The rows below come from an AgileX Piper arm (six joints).
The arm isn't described. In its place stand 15 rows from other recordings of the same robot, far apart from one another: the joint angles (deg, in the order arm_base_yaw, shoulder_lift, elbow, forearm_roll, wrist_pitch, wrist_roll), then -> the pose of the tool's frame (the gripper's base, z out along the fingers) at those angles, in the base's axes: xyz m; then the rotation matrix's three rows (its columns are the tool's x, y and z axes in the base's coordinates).
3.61, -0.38, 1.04, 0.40, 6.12, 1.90 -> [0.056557 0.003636 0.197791], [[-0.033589 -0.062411 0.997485], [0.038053 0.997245 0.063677], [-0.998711 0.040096 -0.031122]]
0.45, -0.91, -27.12, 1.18, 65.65, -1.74 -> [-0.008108 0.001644 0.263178], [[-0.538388 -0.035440 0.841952], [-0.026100 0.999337 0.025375], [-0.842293 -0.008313 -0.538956]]
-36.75, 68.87, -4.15, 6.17, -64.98, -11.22 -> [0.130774 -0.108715 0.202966], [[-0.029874 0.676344 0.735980], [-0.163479 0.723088 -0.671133], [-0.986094 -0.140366 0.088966]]
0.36, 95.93, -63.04, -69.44, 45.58, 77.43 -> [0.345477 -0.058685 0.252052], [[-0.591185 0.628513 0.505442], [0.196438 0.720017 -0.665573], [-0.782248 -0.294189 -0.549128]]
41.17, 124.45, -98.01, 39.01, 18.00, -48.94 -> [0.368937 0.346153 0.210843], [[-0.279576 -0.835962 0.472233], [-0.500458 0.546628 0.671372], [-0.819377 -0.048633 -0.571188]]
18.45, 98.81, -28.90, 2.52, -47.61, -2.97 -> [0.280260 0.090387 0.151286], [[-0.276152 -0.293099 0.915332], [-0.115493 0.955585 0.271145], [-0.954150 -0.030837 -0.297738]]
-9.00, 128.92, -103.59, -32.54, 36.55, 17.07 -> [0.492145 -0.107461 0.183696], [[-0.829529 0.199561 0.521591], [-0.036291 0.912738 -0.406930], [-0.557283 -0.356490 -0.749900]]
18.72, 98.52, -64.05, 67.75, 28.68, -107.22 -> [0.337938 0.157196 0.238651], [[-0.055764 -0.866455 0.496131], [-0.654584 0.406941 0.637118], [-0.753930 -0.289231 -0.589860]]
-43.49, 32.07, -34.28, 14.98, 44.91, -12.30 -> [0.083203 -0.056040 0.305444], [[-0.449175 0.558446 0.697410], [0.388980 0.824956 -0.410051], [-0.804324 0.087094 -0.587774]]
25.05, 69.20, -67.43, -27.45, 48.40, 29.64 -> [0.238546 0.076863 0.379879], [[-0.623338 -0.050582 0.780315], [-0.100519 0.994810 -0.015811], [-0.775465 -0.088292 -0.625187]]
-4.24, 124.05, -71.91, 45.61, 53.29, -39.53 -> [0.379196 0.024162 0.091913], [[-0.996254 -0.077753 0.037845], [-0.042237 0.819419 0.571637], [-0.075457 0.567897 -0.819634]]
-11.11, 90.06, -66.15, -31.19, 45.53, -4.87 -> [0.312968 -0.095732 0.271663], [[-0.919632 -0.078234 0.384910], [-0.261806 0.852621 -0.452211], [-0.292804 -0.516640 -0.804580]]
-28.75, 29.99, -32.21, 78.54, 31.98, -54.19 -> [0.109071 -0.005962 0.351109], [[-0.014681 -0.041493 0.999031], [0.379072 0.924322 0.043961], [-0.925251 0.379350 0.002159]]
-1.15, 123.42, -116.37, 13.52, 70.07, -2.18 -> [0.467473 0.010620 0.266187], [[-0.949965 -0.008252 0.312247], [0.061726 0.974978 0.213560], [-0.306197 0.222148 -0.925686]]
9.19, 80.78, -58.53, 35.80, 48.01, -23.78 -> [0.270803 0.083891 0.284117], [[-0.860622 -0.333610 0.384752], [-0.107761 0.857731 0.502677], [-0.497712 0.391154 -0.774133]]
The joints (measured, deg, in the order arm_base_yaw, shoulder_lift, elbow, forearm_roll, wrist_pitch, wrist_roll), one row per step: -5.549 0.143 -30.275 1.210 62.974 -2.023; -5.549 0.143 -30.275 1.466 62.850 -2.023; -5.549 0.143 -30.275 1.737 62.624 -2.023; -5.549 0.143 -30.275 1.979 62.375 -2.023; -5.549 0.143 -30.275 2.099 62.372 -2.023; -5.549 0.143 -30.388 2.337 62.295 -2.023; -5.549 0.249 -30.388 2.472 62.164 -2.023; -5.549 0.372 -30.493 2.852 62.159 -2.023; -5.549 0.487 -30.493 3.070 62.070 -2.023; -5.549 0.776 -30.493 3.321 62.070 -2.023; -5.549 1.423 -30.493 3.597 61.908 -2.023; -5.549 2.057 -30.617 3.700 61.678 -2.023; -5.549 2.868 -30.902 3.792 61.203 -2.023; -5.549 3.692 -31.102 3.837 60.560 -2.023; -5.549 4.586 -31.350 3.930 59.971 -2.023; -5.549 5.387 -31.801 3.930 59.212 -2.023
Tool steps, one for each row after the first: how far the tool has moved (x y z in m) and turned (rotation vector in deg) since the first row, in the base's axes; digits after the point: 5 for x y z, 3 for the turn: 0.00012 0.00035 0.00018 0.198 -0.144 0.145; 0.00032 0.00071 0.00051 0.400 -0.390 0.296; 0.00052 0.00103 0.00087 0.578 -0.658 0.429; 0.00054 0.00119 0.00088 0.675 -0.670 0.497; 0.00038 0.00154 0.00154 0.852 -0.878 0.632; 0.00079 0.00169 0.00174 0.963 -0.914 0.705; 0.00095 0.00221 0.00229 1.276 -0.931 0.921; 0.00136 0.00247 0.00245 1.459 -0.923 1.041; 0.00219 0.00275 0.00250 1.696 -0.655 1.179; 0.00415 0.00294 0.00282 1.981 -0.196 1.318; 0.00587 0.00290 0.00380 2.104 0.074 1.359; 0.00798 0.00280 0.00590 2.203 0.116 1.383; 0.01045 0.00259 0.00778 2.262 0.091 1.371; 0.01303 0.00244 0.00980 2.368 0.139 1.386; 0.01512 0.00219 0.01302 2.350 -0.270 1.350
